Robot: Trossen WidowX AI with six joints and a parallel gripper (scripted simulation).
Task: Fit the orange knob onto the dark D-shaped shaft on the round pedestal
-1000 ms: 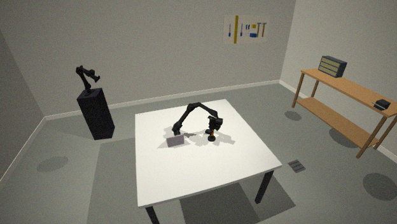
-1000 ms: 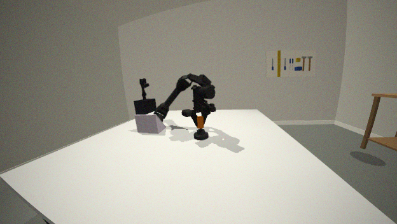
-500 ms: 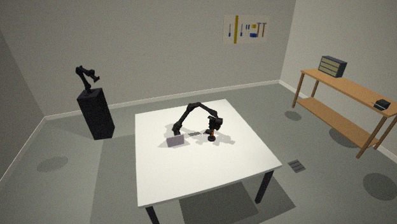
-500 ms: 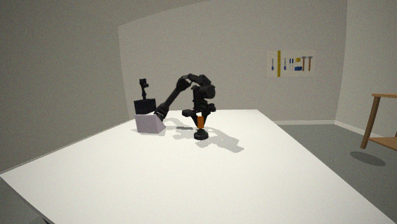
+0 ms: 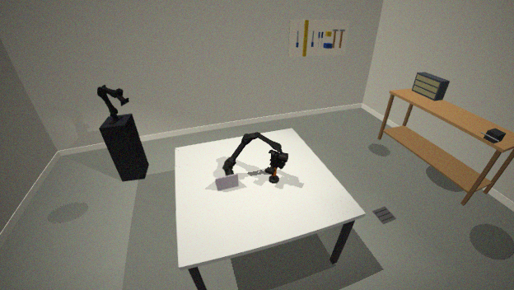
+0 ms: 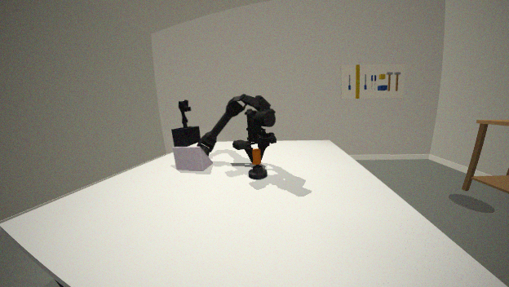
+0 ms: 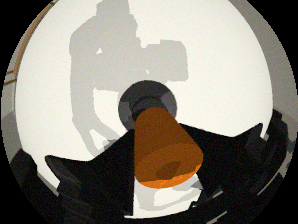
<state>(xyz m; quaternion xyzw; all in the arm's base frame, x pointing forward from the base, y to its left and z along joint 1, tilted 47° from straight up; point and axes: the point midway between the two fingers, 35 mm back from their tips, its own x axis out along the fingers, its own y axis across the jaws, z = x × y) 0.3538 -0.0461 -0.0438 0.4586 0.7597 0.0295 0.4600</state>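
The dark round pedestal lies 4 cm below my gripper tip. The rest, counted from my gripper tip: orange knob: 2 cm above.
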